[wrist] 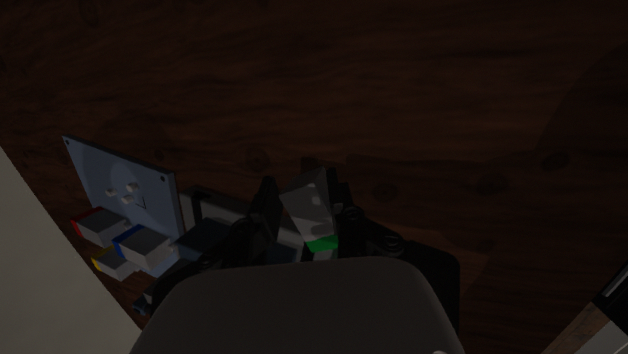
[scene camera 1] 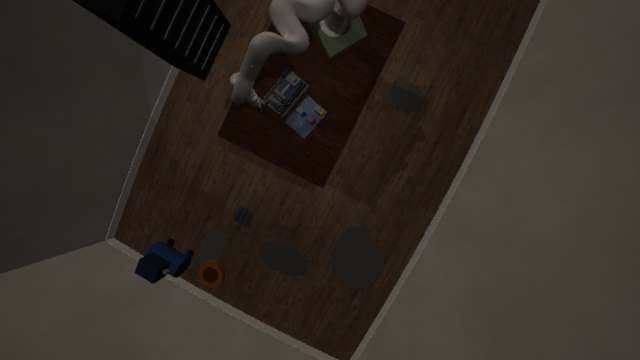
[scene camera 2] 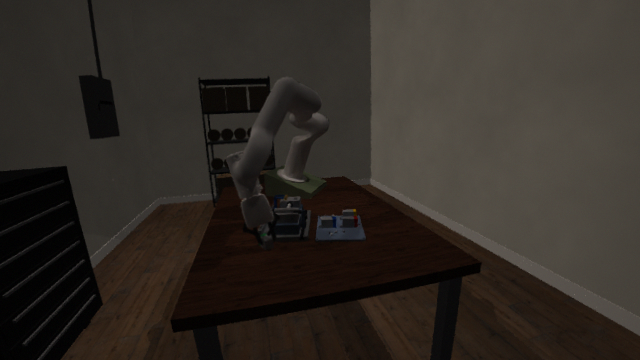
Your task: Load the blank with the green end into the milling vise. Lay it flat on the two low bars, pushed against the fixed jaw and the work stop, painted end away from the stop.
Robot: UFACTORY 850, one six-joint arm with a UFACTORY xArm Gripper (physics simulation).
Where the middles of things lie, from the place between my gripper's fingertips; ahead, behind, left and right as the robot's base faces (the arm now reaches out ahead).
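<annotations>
From my hand: green-ended blank [wrist: 306,199], 10 mm to the right, 30 mm behind, 10 mm below. Yellow-ended blank [wrist: 107,260], 380 mm to the left of my hand, 160 mm behind. Blue tray [scene camera 2: 351,233], 310 mm to the left of my hand, 90 mm behind, 20 mm below. Grey ledge [wrist: 219,208], 100 mm to the left of my hand, 180 mm behind, 20 mm below. Farthest from my hand of the things named here, going by their middles: the yellow-ended blank.
</annotations>
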